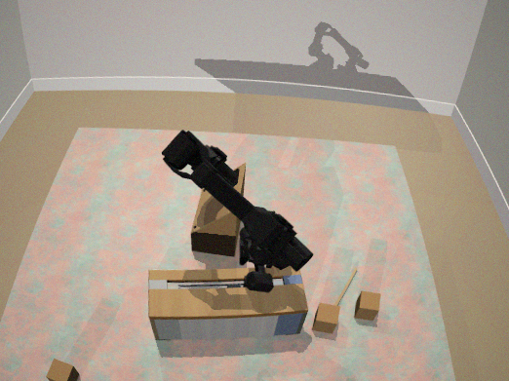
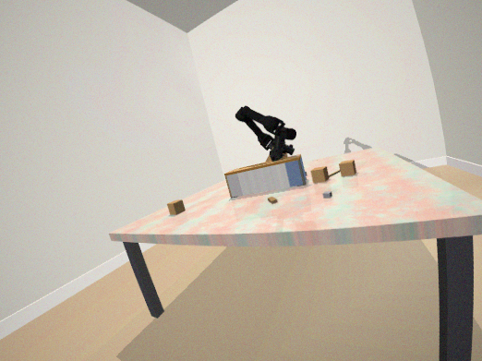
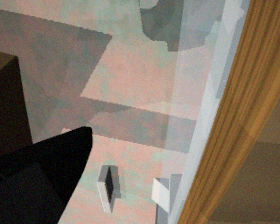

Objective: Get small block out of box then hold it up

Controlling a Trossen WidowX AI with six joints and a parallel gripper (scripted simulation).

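My gripper tip is now 50 mm to the left of the wooden box, 40 mm short of it and 20 mm above it. The rest, counted from my gripper tip: grey piece (330 mm ahead, 280 mm to the left, 80 mm below); thin stick (290 mm to the left, 80 mm below, 40 mm behind).
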